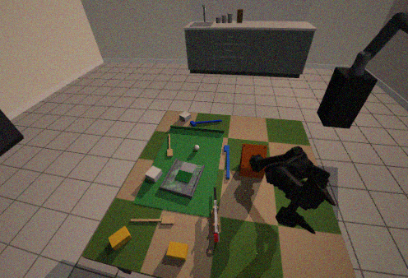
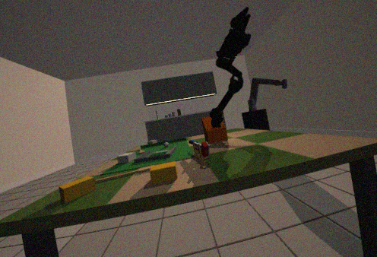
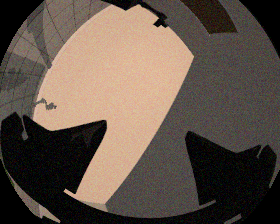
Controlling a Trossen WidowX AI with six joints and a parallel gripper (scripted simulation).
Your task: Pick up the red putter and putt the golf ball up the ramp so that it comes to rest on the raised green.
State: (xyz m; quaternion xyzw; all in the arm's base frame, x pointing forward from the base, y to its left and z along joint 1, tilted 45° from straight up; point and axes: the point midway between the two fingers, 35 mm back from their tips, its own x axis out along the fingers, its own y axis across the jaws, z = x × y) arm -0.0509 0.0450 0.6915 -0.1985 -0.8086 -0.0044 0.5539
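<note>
Now: gripper tip 28 cm short of the red putter, 21 cm to the left of it and 54 cm above it. The rest, counted from my gripper tip: wooden stand (28 cm ahead, 19 cm to the right, 56 cm below); then golf ball (52 cm ahead, 70 cm to the right, 57 cm below).
</note>
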